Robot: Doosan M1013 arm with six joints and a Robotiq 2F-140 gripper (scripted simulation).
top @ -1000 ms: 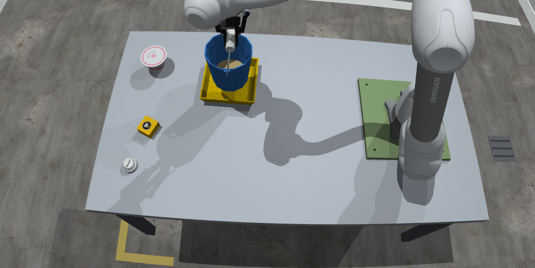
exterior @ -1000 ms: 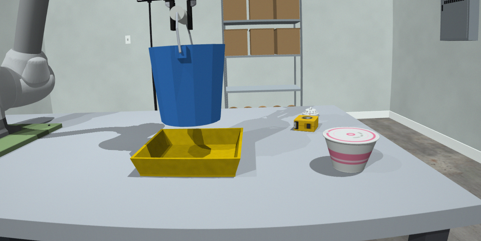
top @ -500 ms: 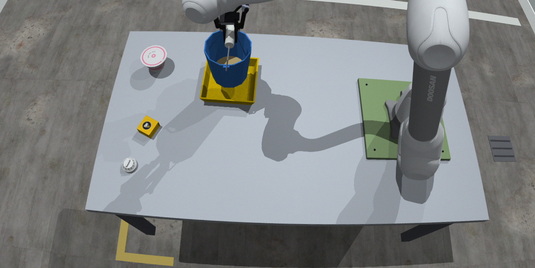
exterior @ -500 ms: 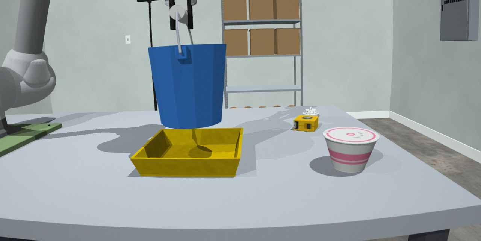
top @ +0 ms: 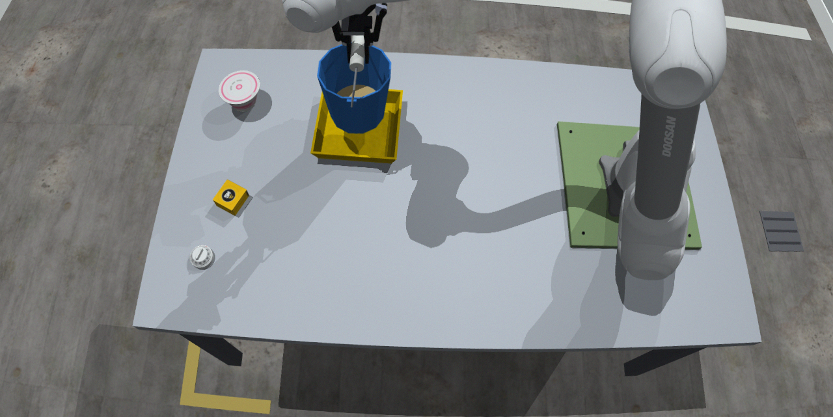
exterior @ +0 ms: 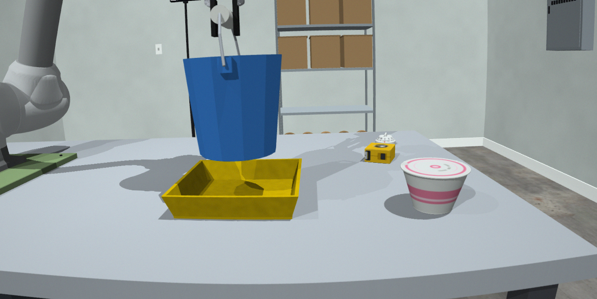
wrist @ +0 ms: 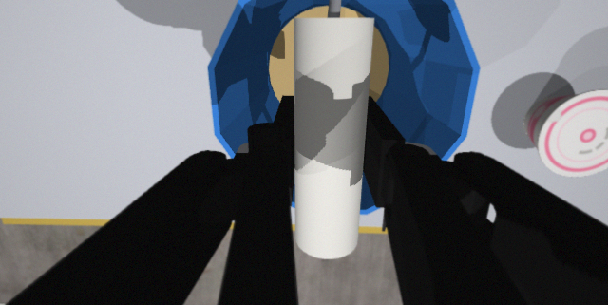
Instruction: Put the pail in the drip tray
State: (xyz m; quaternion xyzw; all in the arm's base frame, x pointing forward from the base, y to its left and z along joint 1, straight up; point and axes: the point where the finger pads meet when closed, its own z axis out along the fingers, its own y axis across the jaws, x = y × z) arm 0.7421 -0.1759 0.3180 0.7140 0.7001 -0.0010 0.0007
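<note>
The pail handle lies 3 cm below my hand. The rest, counted from my hand: yellow drip tray: 1 cm ahead, 32 cm below; blue pail: 1 cm ahead, 10 cm below.
</note>
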